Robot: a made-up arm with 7 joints. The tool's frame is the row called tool.
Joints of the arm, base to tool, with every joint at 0 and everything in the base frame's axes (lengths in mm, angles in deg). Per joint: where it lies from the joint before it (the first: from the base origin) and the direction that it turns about. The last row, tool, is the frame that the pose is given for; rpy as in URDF.
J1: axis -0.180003 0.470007 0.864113 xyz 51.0 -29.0 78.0
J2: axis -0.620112 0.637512 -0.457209 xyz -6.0 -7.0 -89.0
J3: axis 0 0 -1 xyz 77.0 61.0 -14.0
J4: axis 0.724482 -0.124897 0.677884 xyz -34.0 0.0 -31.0
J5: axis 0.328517 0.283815 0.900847 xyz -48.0 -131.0 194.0
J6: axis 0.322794 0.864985 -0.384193 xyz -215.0 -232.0 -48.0
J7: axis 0 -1 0 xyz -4.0 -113.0 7.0
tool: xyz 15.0 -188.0 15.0 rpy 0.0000 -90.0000 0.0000
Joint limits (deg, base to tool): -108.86..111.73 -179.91..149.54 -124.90..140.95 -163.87..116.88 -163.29..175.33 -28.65..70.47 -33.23..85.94
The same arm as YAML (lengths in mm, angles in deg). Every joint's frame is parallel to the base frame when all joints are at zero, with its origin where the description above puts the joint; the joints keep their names.
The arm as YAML. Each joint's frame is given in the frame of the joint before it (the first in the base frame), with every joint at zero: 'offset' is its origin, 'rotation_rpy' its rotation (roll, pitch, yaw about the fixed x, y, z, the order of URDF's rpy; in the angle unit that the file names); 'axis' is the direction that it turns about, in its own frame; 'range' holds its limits. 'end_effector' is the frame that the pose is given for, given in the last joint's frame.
length_unit: mm
angle_unit: deg
chain:
  - id: J1
    offset: [51.0, -29.0, 78.0]
    rotation_rpy: [0.0, 0.0, 0.0]
    axis: [-0.180003, 0.470007, 0.864113]
    range: [-108.86, 111.73]
  - id: J2
    offset: [-6.0, -7.0, -89.0]
    rotation_rpy: [0.0, 0.0, 0.0]
    axis: [-0.620112, 0.637512, -0.457209]
    range: [-179.91, 149.54]
  - id: J3
    offset: [77.0, 61.0, -14.0]
    rotation_rpy: [0.0, 0.0, 0.0]
    axis: "-z"
    range: [-124.9, 140.95]
  - id: J4
    offset: [-34.0, 0.0, -31.0]
    rotation_rpy: [0.0, 0.0, 0.0]
    axis: [0.724482, -0.124897, 0.677884]
    range: [-163.87, 116.88]
  - id: J5
    offset: [-48.0, -131.0, 194.0]
    rotation_rpy: [0.0, 0.0, 0.0]
    axis: [0.328517, 0.283815, 0.900847]
    range: [-163.29, 175.33]
  - id: J6
    offset: [-215.0, -232.0, -48.0]
    rotation_rpy: [0.0, 0.0, 0.0]
    axis: [0.322794, 0.864985, -0.384193]
    range: [-28.65, 70.47]
  - id: J7
    offset: [-4.0, -113.0, 7.0]
    rotation_rpy: [0.0, 0.0, 0.0]
    axis: "-y"
    range: [-33.23, 85.94]
end_effector:
  offset: [15.0, -188.0, 15.0]
  rotation_rpy: [0.0, -90.0, 0.0]

